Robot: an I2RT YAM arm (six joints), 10 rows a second.
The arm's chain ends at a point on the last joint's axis. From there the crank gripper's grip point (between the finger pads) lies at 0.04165 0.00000 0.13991 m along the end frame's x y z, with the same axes.
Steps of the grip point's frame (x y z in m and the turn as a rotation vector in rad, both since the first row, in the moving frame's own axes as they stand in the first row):
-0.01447 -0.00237 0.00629 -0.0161 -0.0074 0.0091
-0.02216 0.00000 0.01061 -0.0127 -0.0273 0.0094
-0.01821 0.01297 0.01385 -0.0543 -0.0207 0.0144
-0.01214 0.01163 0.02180 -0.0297 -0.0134 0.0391
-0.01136 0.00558 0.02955 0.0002 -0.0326 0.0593
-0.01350 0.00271 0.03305 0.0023 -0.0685 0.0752
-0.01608 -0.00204 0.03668 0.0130 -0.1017 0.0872
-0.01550 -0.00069 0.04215 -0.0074 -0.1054 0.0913
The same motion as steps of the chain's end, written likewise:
-0.01342 -0.00500 0.00601 -0.0161 -0.0074 0.0091
-0.01832 -0.00216 0.00954 -0.0127 -0.0273 0.0094
-0.01525 0.00478 0.01324 -0.0543 -0.0207 0.0144
-0.01015 0.00588 0.02134 -0.0297 -0.0134 0.0391
-0.00671 0.00328 0.02827 0.0002 -0.0326 0.0593
-0.00373 0.00027 0.03053 0.0023 -0.0685 0.0752
-0.00160 -0.00320 0.03317 0.0130 -0.1017 0.0872
-0.00035 -0.00486 0.03857 -0.0074 -0.1054 0.0913

